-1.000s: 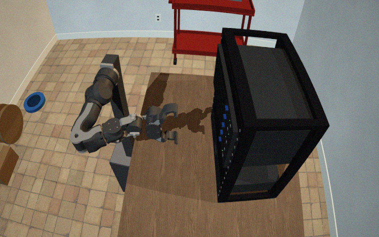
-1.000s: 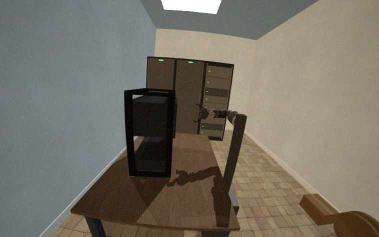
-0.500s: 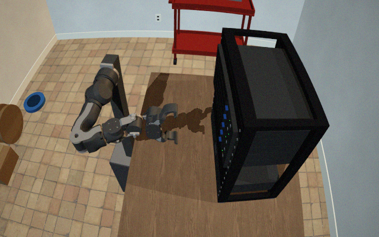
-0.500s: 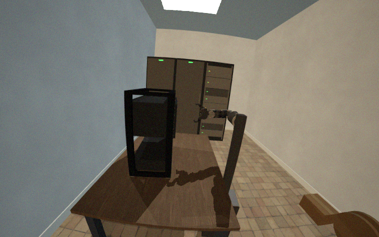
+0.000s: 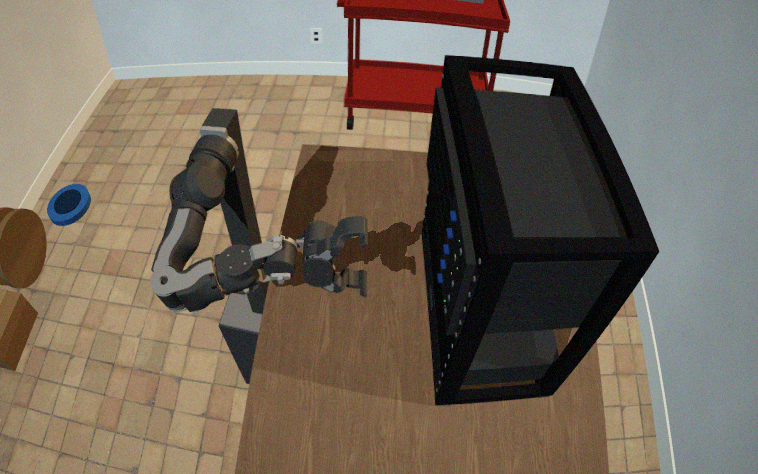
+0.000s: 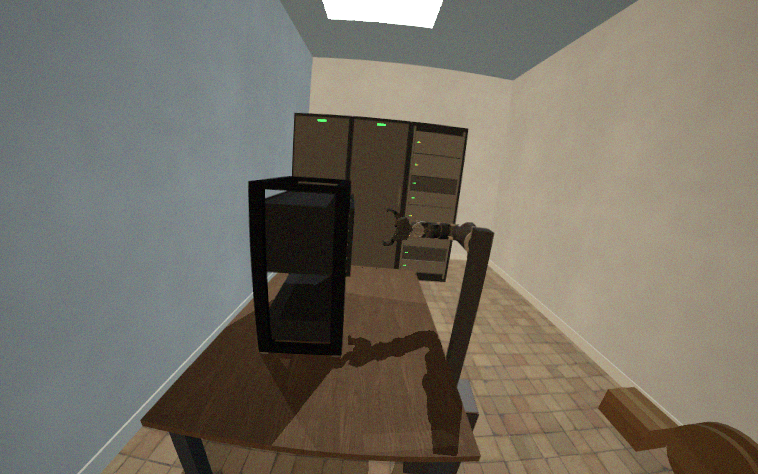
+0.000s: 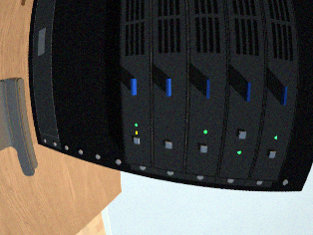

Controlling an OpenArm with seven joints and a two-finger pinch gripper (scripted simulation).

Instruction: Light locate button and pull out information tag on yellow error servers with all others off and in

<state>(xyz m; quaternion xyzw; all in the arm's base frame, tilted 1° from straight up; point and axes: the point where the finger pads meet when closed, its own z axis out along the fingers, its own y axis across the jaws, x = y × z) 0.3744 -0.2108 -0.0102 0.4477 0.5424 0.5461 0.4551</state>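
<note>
Right now the grey locate button is 14 cm ahead of my hand, 8 cm below it and 3 cm to the right of it. Also, from my hand: information tag (16 cm ahead, 8 cm below, 4 cm to the left).
</note>
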